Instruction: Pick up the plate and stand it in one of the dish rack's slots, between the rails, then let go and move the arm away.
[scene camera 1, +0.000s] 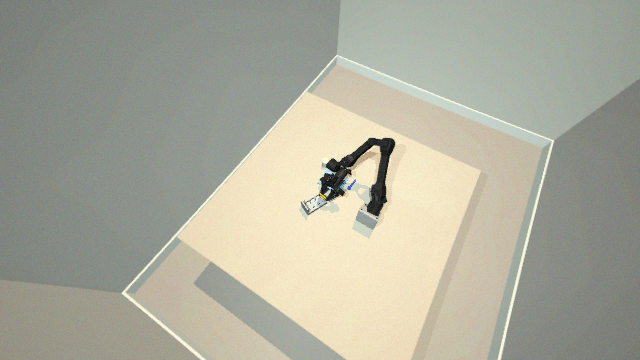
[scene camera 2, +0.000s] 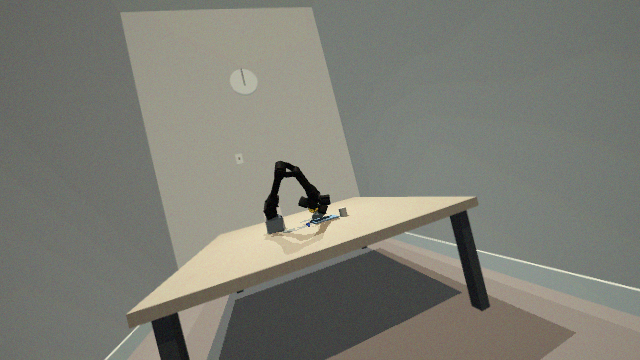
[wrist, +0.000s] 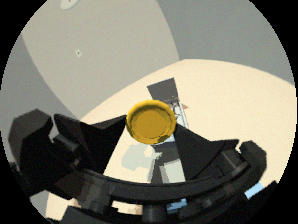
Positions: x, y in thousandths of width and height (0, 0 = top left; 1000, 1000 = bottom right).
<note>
My gripper (wrist: 505, 542) carries a yellow plate (wrist: 505, 547). Further things: a grey dish rack (wrist: 555, 404).
</note>
